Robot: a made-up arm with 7 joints.
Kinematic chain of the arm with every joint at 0, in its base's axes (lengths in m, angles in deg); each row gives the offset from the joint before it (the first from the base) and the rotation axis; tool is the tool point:
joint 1: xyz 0 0 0 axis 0 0.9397 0.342
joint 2: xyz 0 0 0 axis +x
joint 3: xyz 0 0 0 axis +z
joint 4: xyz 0.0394 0 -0.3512 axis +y
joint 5: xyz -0.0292 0 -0.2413 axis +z
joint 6: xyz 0 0 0 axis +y
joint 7: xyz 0 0 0 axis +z
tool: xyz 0 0 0
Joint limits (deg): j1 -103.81..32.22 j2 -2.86..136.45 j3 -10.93..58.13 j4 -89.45..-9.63 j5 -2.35..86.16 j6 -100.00..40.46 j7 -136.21..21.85
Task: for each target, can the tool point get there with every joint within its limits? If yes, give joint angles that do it. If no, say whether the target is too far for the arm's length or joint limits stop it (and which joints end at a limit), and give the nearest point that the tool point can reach.
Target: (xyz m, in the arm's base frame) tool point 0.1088 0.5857 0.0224
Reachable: yes | joints -8.36 90.83 0.53 -16.90 55.49 -46.49 -71.41
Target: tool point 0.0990 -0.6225 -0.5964
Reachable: no: too far | nearest point 0.1433 -0.0579 -0.5563 | short by 0.568 m
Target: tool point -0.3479 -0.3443 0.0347
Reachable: no: joint limits stop it (at a limit: joint 2, joint 3, joint 4) | nearest point -0.3775 0.1665 0.2342 | short by 0.549 m
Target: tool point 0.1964 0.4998 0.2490
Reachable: yes | joints -71.94 89.75 16.25 -27.74 15.84 -28.77 -107.68
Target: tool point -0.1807 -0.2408 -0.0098
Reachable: no: joint limits stop it (at a limit: joint 2, joint 3, joint 4) | nearest point -0.3812 0.1695 0.2259 | short by 0.514 m
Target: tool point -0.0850 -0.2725 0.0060
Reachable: no: joint limits stop it (at a limit: joint 1, joint 2, joint 3, joint 4) | nearest point 0.2567 -0.3043 0.2581 | short by 0.426 m
